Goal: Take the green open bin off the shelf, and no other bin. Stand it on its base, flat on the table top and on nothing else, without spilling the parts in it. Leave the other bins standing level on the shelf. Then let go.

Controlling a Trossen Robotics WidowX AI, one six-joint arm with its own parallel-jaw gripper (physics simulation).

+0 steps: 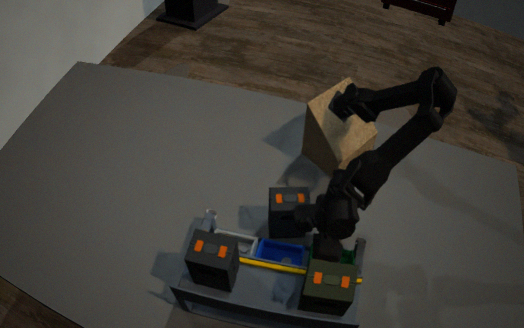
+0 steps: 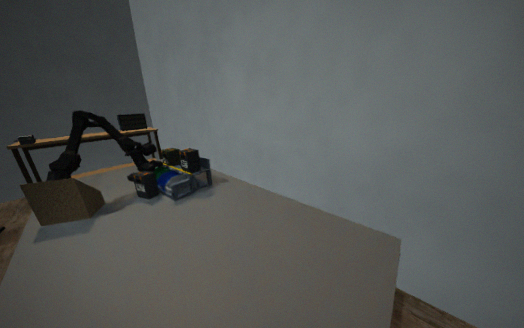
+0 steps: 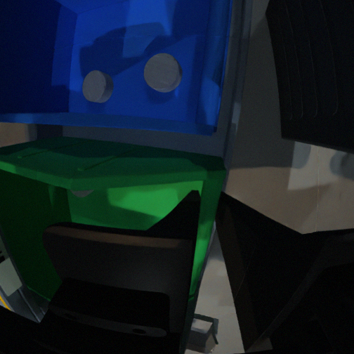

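Note:
The green open bin stands at one end of the shelf's row, partly hidden by my gripper. Part of a round grey piece shows inside it. My gripper is shut on the green bin's side wall, with one finger inside and the other outside. The blue bin stands beside it with round grey parts in it. A pale grey bin stands beyond the blue one. The shelf stands on the table.
A dark case stands on the table close in front of the bins. Another dark case and an olive case stand on the shelf top, behind a yellow strip. A large tan box stands near the arm.

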